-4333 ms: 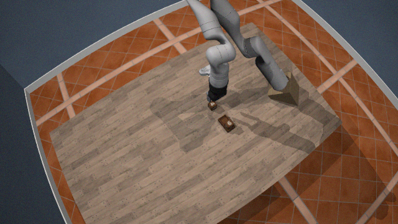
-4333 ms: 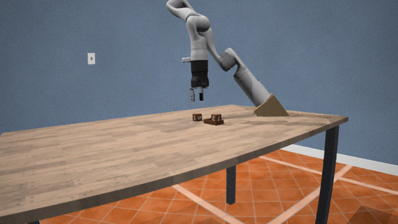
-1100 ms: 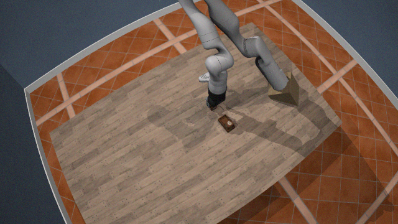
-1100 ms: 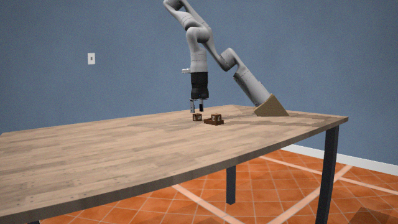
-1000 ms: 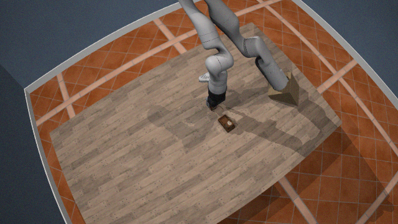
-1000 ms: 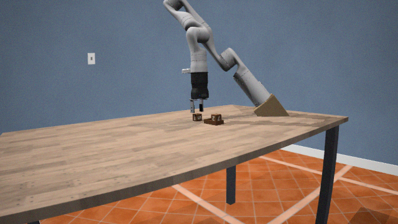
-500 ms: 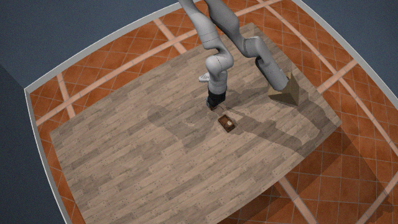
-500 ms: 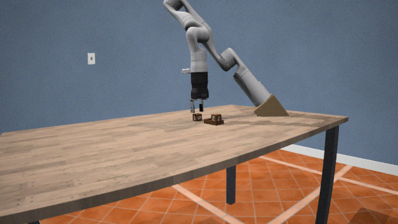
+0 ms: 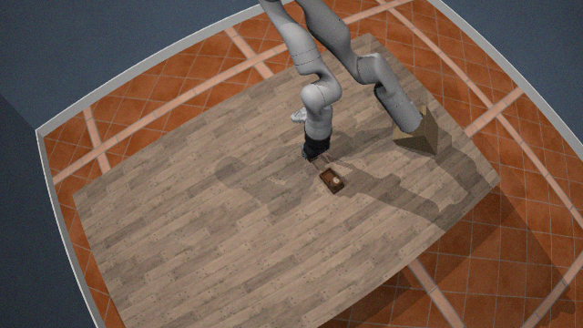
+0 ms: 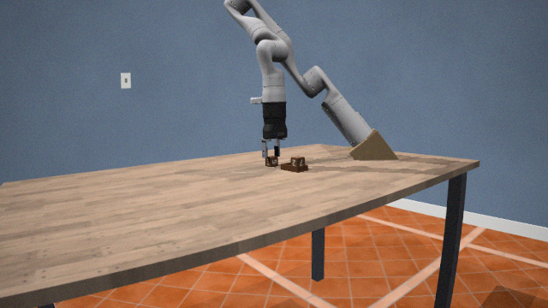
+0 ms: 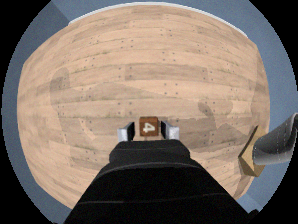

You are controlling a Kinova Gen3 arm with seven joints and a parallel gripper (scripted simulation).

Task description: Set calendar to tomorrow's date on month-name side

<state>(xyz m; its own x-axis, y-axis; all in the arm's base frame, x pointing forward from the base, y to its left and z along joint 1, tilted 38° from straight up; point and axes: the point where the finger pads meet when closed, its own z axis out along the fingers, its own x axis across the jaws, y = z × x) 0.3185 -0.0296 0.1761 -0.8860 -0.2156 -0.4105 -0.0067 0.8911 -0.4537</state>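
Now: the dark brown calendar tray 1 cm behind my hand, 11 cm to the left of it and 4 cm below it.
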